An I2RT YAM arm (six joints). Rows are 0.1 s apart.
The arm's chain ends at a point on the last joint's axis. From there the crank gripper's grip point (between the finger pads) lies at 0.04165 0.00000 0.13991 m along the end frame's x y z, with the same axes.
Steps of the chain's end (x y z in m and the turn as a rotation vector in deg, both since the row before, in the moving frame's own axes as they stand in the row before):
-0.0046 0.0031 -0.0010 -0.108 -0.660 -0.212
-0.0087 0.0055 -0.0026 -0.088 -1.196 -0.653
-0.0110 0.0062 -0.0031 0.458 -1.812 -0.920
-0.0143 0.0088 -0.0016 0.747 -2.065 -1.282
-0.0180 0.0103 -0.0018 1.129 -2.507 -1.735
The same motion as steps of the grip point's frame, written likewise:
-0.0062 0.0032 -0.0005 -0.108 -0.660 -0.212
-0.0116 0.0053 -0.0018 -0.088 -1.196 -0.653
-0.0155 0.0044 -0.0019 0.458 -1.812 -0.920
-0.0194 0.0061 -0.0002 0.747 -2.065 -1.282
-0.0242 0.0064 -0.0002 1.129 -2.507 -1.735

